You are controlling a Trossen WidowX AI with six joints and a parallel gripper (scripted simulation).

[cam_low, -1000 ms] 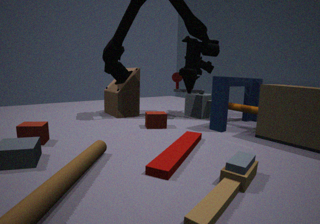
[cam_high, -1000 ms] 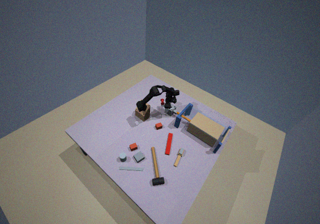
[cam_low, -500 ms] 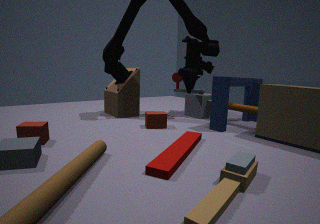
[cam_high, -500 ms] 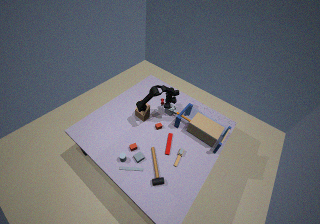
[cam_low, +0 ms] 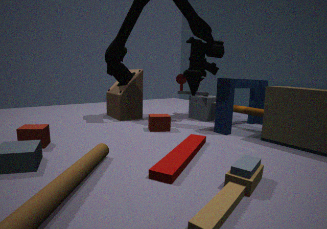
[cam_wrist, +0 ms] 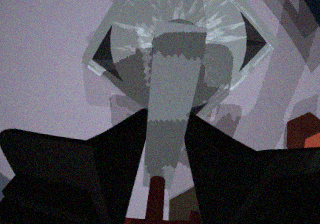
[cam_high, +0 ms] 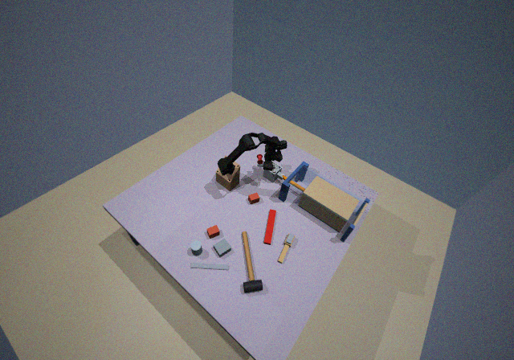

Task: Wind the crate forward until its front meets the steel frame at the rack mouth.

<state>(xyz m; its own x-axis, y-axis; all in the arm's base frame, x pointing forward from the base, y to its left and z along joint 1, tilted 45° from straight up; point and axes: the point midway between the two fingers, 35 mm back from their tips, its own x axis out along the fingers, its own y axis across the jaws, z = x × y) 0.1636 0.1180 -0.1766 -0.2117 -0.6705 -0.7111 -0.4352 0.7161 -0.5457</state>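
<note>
Right now my gripper tip is 50 mm below the red knob, 50 mm past it and 20 mm to the left of it. Round my gripper tip: blue front frame (200 mm ahead, 20 mm above); then grey winch (60 mm below, 30 mm ahead, 10 mm to the left); then winch handle (20 mm above, 10 mm to the right, 10 mm behind).
</note>
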